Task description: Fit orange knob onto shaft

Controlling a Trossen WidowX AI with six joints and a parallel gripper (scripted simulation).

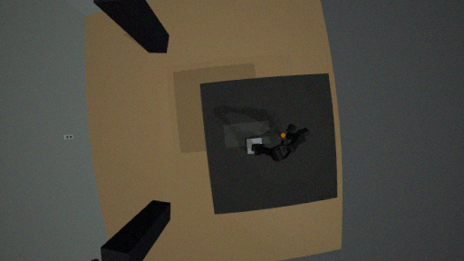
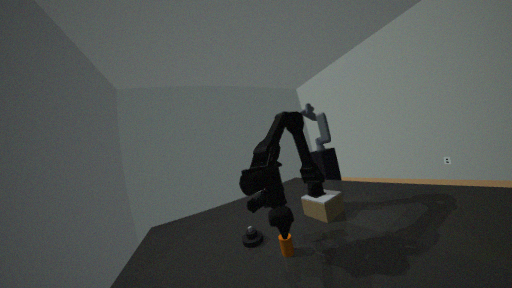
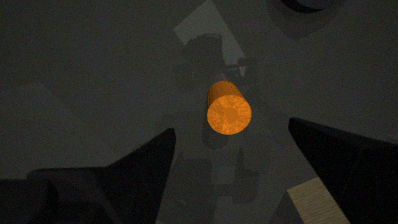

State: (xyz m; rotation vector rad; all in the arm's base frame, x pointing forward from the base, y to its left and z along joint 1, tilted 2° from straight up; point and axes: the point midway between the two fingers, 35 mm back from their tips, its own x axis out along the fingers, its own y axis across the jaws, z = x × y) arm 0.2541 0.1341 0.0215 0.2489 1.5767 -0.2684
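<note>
My gripper tip is 40 mm above the orange knob. From my gripper tip the other things lie so: dark round pedestal: 90 mm ahead, 140 mm to the right, 50 mm below.
</note>
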